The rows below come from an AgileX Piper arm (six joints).
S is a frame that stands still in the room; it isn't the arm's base.
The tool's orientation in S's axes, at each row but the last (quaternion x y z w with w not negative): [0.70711, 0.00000, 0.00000, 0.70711]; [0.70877, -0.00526, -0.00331, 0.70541]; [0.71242, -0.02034, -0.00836, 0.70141]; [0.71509, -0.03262, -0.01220, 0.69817]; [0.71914, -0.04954, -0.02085, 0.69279]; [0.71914, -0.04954, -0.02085, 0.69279]
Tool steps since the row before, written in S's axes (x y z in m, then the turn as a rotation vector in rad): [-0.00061, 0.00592, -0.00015, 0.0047, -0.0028, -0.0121]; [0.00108, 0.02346, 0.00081, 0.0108, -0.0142, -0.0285]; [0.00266, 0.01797, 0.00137, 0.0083, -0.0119, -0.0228]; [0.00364, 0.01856, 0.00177, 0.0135, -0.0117, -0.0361]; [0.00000, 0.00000, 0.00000, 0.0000, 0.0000, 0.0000]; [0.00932, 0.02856, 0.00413, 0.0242, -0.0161, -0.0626]
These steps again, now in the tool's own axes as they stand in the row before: [-0.00061, -0.00015, -0.00592, 0.0047, -0.0121, 0.0028]; [0.00080, 0.00070, -0.02347, 0.0109, -0.0285, 0.0142]; [0.00195, 0.00105, -0.01808, 0.0084, -0.0228, 0.0119]; [0.00250, 0.00123, -0.01879, 0.0132, -0.0362, 0.0117]; [0.00000, 0.00000, 0.00000, 0.0000, 0.0000, 0.0000]; [0.00657, 0.00272, -0.02948, 0.0233, -0.0630, 0.0161]
